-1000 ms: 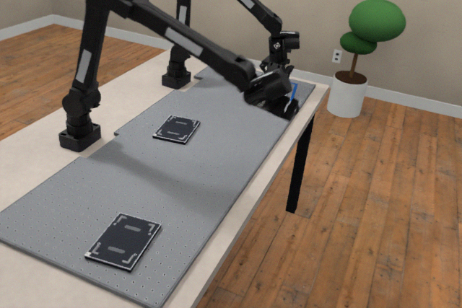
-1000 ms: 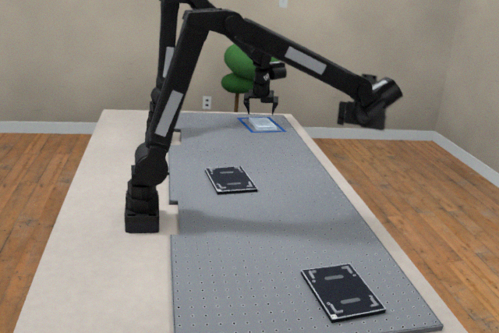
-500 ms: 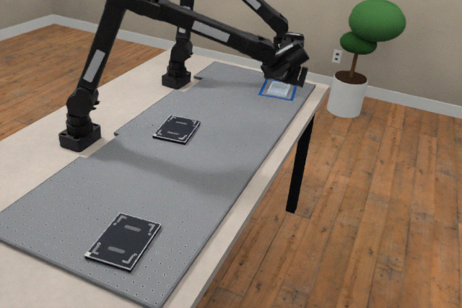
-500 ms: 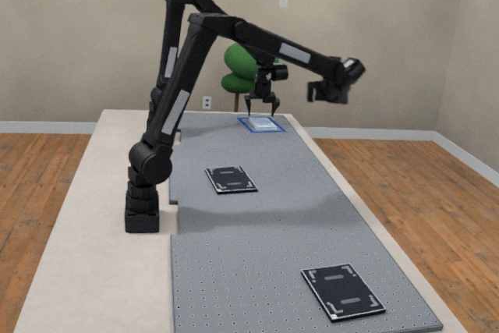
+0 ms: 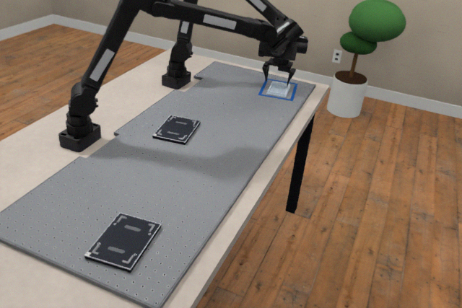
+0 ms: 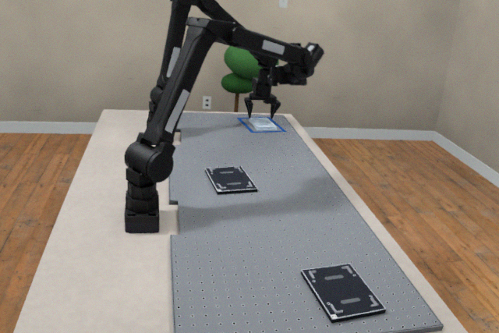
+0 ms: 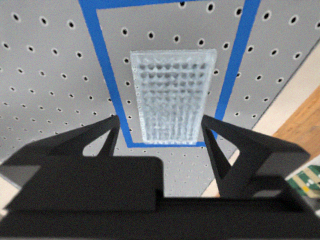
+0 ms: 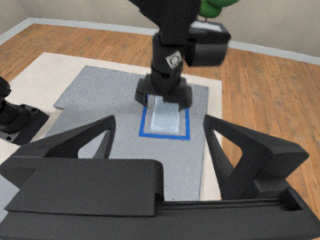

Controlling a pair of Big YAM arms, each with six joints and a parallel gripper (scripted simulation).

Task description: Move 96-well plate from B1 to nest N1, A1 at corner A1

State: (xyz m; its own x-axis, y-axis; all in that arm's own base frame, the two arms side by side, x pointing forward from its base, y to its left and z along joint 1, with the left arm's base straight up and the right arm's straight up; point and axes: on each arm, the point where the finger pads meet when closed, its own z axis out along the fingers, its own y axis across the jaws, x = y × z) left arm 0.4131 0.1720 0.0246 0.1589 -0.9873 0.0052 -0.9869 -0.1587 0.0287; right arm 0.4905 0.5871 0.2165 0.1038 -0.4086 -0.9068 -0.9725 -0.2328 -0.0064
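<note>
Right now the clear 96-well plate is 10 mm ahead of my left hand and 30 mm below it.
</note>
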